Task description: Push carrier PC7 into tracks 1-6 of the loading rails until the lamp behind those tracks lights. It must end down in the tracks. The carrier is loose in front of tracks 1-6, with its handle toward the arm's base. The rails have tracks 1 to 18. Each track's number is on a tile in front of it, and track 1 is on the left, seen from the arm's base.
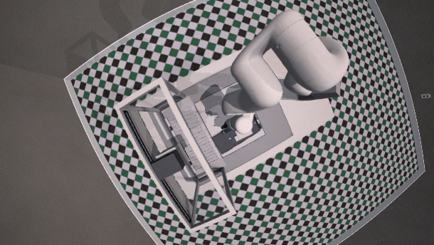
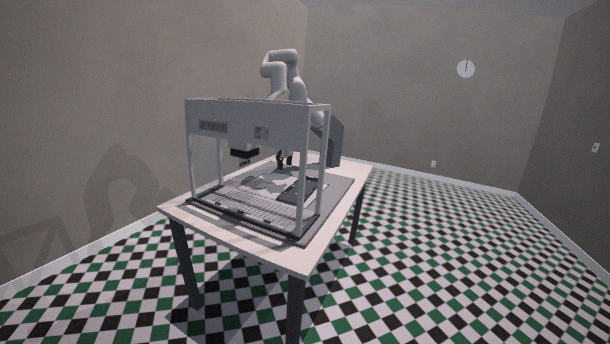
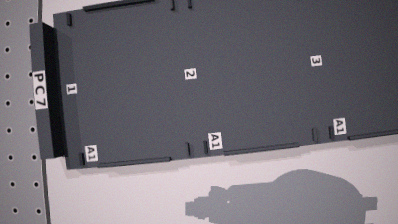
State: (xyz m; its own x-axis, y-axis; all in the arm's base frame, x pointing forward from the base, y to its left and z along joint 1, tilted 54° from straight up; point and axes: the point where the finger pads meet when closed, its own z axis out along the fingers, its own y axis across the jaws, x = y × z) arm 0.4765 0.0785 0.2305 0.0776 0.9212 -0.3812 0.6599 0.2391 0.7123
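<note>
My hand is 110 mm above the carrier PC7, 100 mm to the right of it and 10 mm short of it.
</note>
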